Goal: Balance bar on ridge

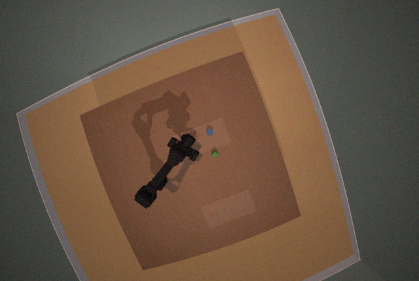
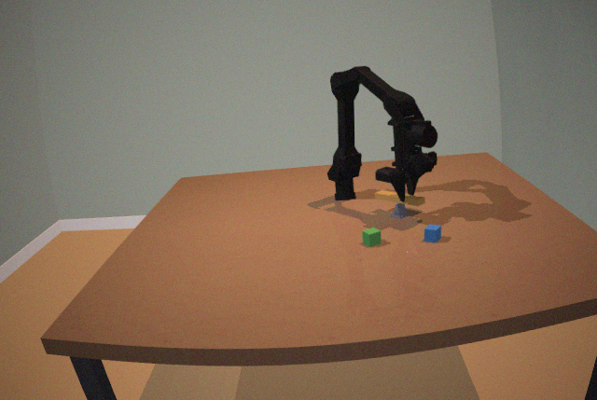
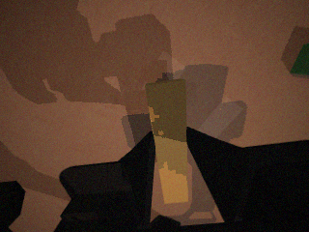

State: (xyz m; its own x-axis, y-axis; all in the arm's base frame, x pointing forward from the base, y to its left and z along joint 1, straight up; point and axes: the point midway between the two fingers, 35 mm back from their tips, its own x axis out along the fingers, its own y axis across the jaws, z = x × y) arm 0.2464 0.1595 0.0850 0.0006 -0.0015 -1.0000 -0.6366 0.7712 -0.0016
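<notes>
Now: gripper tip 20 mm past the yellow bar and 20 mm to the left of it. The rest, counted from my gripper tip: blue cube: 180 mm ahead, 40 mm to the left, 30 mm below; then green cube: 160 mm ahead, 120 mm to the right, 30 mm below.
</notes>
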